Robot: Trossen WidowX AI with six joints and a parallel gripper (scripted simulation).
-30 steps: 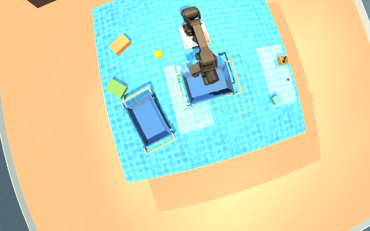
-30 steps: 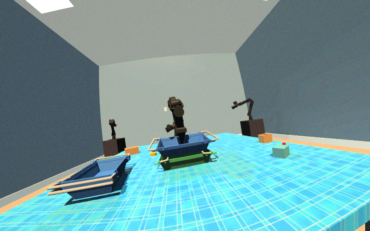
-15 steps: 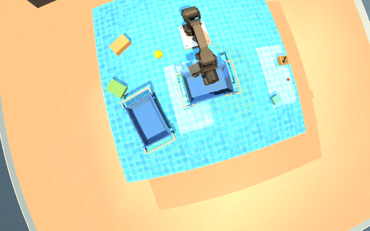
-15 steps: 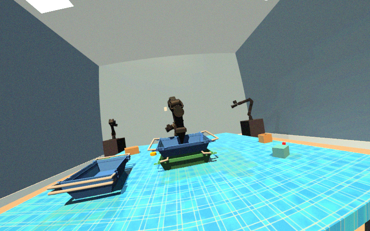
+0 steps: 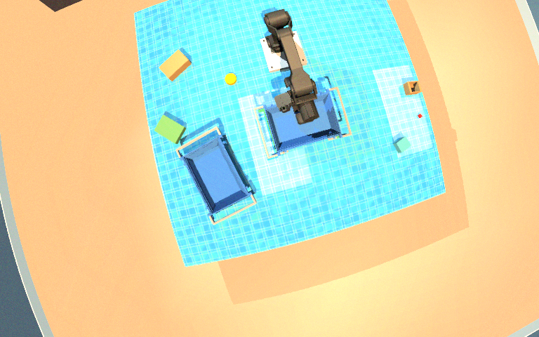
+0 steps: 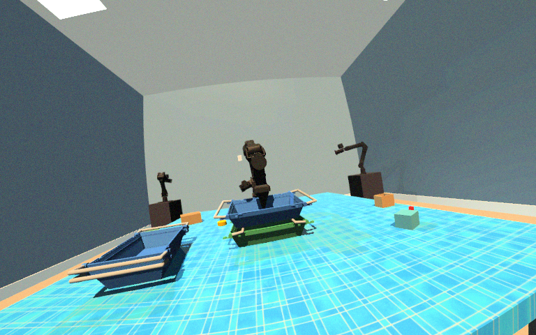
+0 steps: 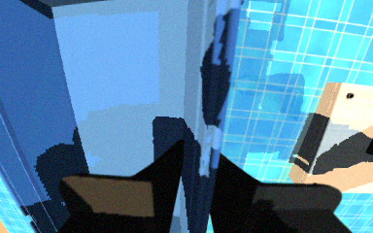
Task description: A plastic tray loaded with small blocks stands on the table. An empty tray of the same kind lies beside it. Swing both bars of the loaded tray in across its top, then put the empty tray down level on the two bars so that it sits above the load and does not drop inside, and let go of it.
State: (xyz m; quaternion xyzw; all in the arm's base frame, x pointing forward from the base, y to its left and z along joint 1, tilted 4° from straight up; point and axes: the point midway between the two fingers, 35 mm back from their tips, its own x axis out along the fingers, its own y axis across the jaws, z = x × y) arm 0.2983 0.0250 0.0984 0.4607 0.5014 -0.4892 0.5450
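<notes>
Now: the blue tray 8 cm ahead of my gripper tip, 2 cm above it and 1 cm to the left of it. Also, from my gripper tip: yellow disc 24 cm to the right, 18 cm behind, 9 cm below; green block 54 cm to the right, 7 cm below, 2 cm behind; teal cube 46 cm to the left, 23 cm ahead, 7 cm below.
</notes>
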